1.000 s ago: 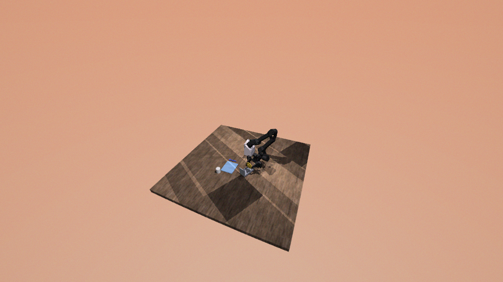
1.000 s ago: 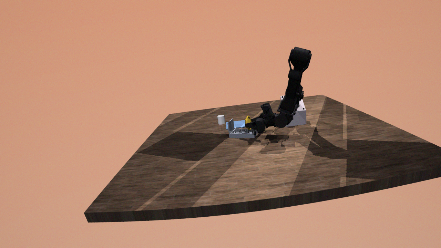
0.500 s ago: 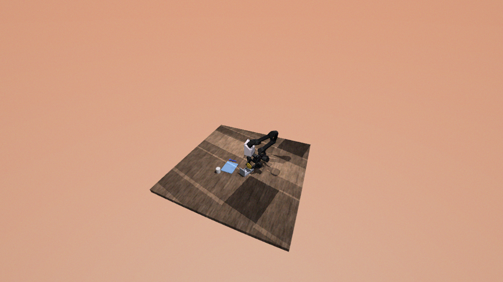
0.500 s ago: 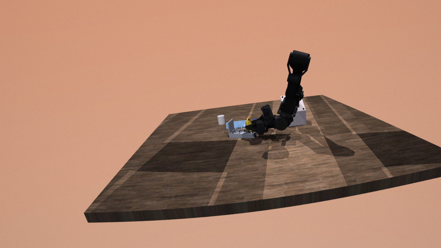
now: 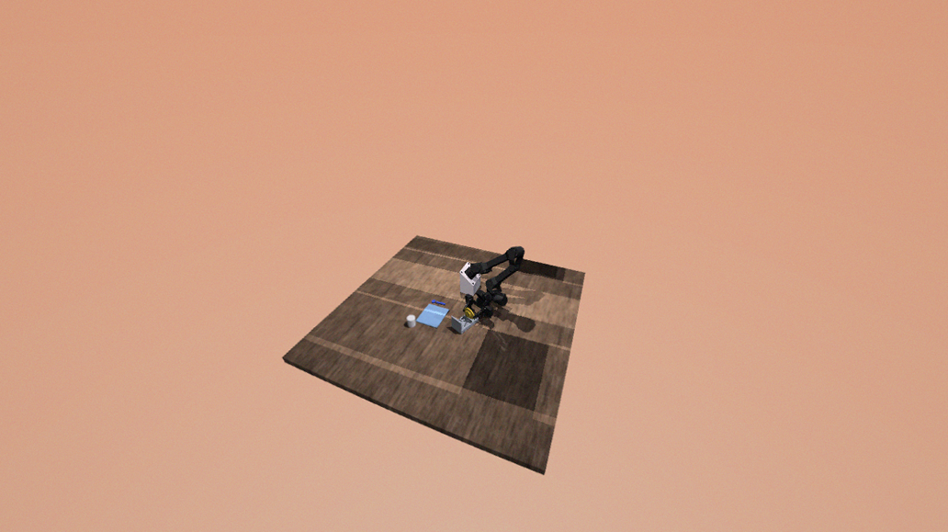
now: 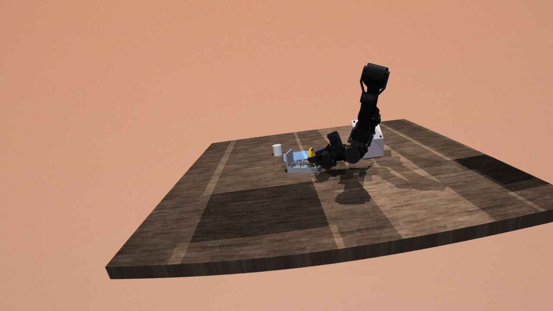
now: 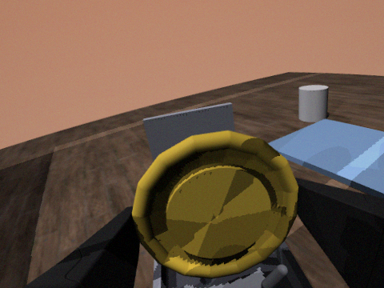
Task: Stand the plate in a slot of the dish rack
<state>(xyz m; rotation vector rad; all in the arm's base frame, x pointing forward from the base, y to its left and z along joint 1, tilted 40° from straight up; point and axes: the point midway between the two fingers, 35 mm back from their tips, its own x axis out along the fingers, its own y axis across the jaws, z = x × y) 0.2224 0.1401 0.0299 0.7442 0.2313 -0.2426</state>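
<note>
Now: gripper tip 1 cm past the yellow plate. Round my gripper tip: blue spoon: 6 cm behind, 23 cm to the right, 5 cm below; light blue mat: 5 cm ahead, 20 cm to the right, 5 cm below; grey dish rack: 2 cm ahead, 1 cm to the right, 3 cm below.
</note>
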